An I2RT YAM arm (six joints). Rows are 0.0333 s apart.
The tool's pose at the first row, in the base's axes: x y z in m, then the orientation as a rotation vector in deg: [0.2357, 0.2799, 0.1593, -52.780, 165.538, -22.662]
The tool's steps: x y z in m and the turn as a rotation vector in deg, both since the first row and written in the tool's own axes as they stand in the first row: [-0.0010, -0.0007, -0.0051, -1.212, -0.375, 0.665]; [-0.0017, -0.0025, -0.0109, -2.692, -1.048, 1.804]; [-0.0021, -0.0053, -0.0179, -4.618, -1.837, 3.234]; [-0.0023, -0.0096, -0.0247, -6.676, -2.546, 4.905]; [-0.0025, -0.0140, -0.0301, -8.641, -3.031, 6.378]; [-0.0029, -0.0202, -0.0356, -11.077, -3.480, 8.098]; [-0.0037, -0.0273, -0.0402, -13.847, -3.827, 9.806]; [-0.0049, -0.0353, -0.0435, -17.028, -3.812, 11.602]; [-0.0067, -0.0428, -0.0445, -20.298, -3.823, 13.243]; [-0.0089, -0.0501, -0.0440, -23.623, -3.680, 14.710]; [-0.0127, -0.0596, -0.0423, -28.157, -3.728, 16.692]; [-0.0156, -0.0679, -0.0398, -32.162, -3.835, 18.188]
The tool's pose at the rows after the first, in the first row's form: [0.2361, 0.2810, 0.1644, -51.946, 165.981, -20.686]; [0.2368, 0.2813, 0.1705, -50.420, 166.396, -18.126]; [0.2376, 0.2809, 0.1780, -48.502, 166.927, -14.852]; [0.2391, 0.2791, 0.1857, -46.229, 167.572, -11.416]; [0.2408, 0.2769, 0.1921, -44.229, 168.247, -8.245]; [0.2438, 0.2735, 0.1990, -41.886, 169.095, -4.391]; [0.2476, 0.2694, 0.2054, -39.558, 170.024, -0.095]; [0.2526, 0.2645, 0.2107, -37.085, 171.297, 4.662]; [0.2581, 0.2599, 0.2137, -34.792, 172.376, 9.586]; [0.2640, 0.2553, 0.2152, -32.705, 173.426, 14.552]; [0.2727, 0.2497, 0.2161, -29.804, 174.350, 21.470]; [0.2800, 0.2443, 0.2159, -27.553, 174.814, 27.624]
